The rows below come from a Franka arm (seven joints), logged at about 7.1 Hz.
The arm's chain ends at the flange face. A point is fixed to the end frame.
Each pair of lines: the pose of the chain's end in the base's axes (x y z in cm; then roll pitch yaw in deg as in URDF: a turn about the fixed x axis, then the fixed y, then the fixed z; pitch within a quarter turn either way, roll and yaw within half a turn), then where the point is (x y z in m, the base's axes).
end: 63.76, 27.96, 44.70, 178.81, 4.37, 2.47
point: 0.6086 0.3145 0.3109
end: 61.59, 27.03, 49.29, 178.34, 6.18, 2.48
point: 0.5826 0.3039 0.3575
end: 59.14, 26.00, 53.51, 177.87, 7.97, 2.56
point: 0.5539 0.2922 0.4004
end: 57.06, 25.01, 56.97, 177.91, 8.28, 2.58
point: 0.5324 0.2824 0.4353
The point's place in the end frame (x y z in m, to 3 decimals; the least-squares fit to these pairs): -0.017 -0.039 0.137
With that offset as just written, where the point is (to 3 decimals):
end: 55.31, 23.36, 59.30, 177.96, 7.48, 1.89
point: 0.517 0.267 0.458
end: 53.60, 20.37, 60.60, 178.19, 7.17, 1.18
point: 0.501 0.238 0.471
